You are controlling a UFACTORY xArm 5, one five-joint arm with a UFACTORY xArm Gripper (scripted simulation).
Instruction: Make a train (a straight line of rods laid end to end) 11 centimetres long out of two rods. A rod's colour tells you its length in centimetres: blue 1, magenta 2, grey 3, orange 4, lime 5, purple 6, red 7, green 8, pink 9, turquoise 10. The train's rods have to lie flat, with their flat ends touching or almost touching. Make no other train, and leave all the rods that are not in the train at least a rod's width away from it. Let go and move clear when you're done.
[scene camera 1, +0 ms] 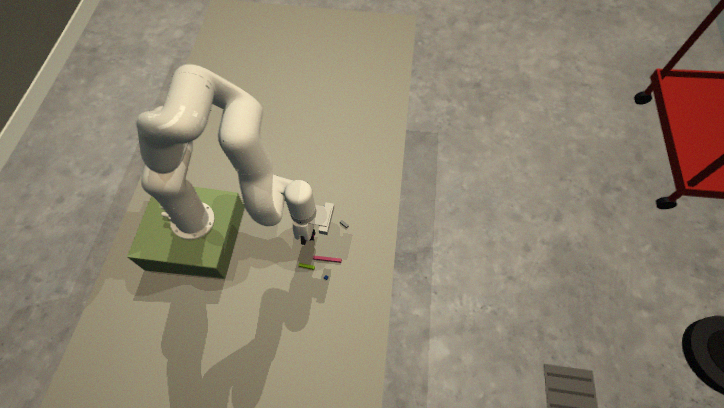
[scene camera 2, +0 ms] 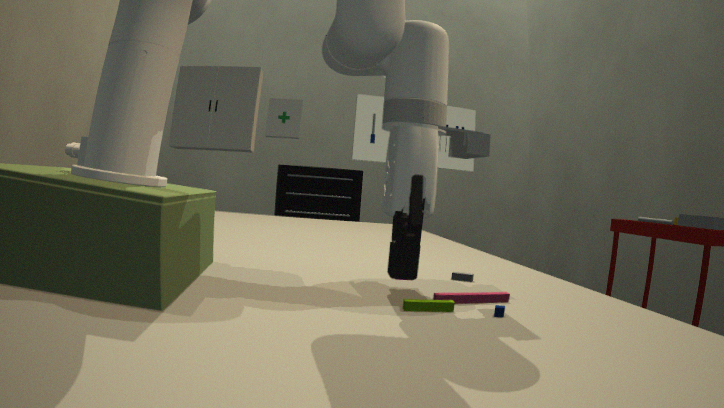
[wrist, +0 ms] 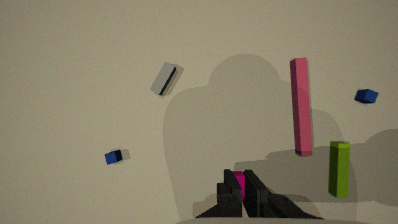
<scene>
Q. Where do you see a pink rod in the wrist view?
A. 298, 67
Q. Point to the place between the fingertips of the gripper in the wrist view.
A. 236, 185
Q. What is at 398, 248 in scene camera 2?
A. The gripper.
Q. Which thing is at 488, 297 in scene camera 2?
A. A pink rod.
</scene>
